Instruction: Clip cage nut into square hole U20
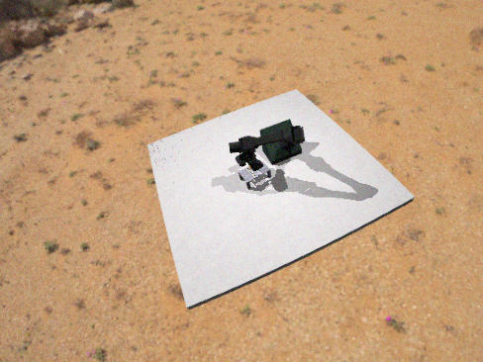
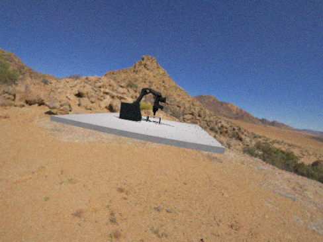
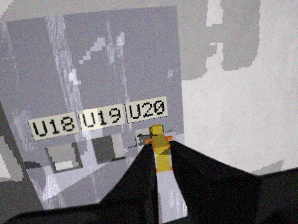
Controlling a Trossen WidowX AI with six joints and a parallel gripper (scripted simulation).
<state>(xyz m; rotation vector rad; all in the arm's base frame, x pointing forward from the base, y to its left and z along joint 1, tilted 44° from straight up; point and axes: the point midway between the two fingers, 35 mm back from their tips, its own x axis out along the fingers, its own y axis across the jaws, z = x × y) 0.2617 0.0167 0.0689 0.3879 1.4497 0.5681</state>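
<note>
My gripper tip is now 1 cm above the cage nut.
</note>
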